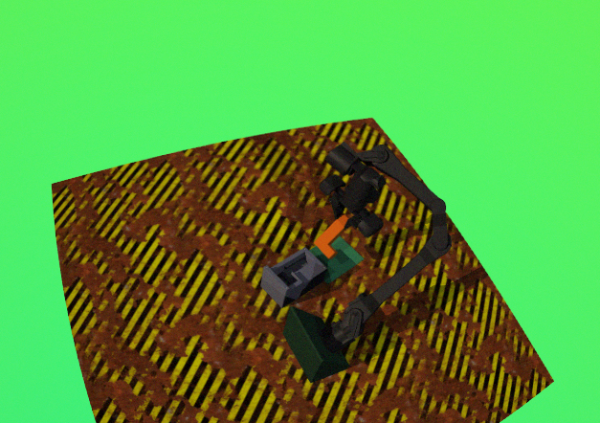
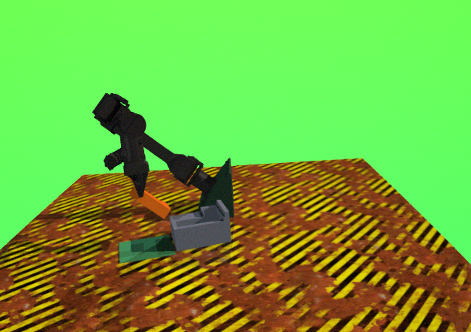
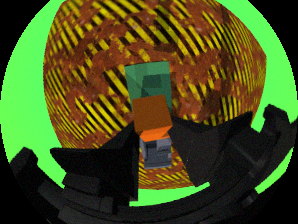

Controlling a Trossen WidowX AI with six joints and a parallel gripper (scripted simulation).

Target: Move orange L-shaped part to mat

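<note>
My gripper tip is now 10 mm to the left of the green mat and 170 mm above it. From my gripper tip the other things lie so: orange L-shaped part 20 mm behind, 30 mm to the left, 30 mm below.
</note>
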